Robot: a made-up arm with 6 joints.
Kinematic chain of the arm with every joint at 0, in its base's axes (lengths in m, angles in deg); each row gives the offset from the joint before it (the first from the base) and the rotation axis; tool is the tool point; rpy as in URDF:
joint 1: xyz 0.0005 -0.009 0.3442 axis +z
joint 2: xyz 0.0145 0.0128 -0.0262 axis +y
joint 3: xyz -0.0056 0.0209 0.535 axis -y
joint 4: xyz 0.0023 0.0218 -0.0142 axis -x
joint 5: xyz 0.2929 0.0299 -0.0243 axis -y
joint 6: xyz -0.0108 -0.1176 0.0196 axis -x
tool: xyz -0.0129 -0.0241 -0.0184 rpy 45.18 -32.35 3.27
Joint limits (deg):
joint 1: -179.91..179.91
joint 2: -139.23..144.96
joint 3: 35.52..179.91
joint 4: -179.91..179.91
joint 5: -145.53..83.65
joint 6: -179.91..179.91
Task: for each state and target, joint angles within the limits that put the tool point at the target. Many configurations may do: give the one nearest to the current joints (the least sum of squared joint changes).
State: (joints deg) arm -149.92 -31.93 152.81 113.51 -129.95 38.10
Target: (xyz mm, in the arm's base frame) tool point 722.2 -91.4 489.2
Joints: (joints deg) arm -178.69 -52.58 136.89 120.36 -128.81 39.62
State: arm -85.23 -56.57 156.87 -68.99 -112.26 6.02
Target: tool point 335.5 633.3 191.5
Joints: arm -115.73 -76.13 174.50 -71.47 -112.45 5.05
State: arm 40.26 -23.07 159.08 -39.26 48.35 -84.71
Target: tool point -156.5 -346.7 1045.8
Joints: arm 69.21 -18.90 132.91 -38.66 55.24 -76.82
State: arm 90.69 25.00 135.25 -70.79 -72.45 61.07
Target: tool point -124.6 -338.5 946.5
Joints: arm 69.53 -3.91 179.91 -66.83 -70.38 62.50
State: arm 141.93 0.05 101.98 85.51 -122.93 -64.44
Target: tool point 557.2 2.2 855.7
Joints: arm 179.91 -30.84 124.55 41.78 -123.17 -44.98
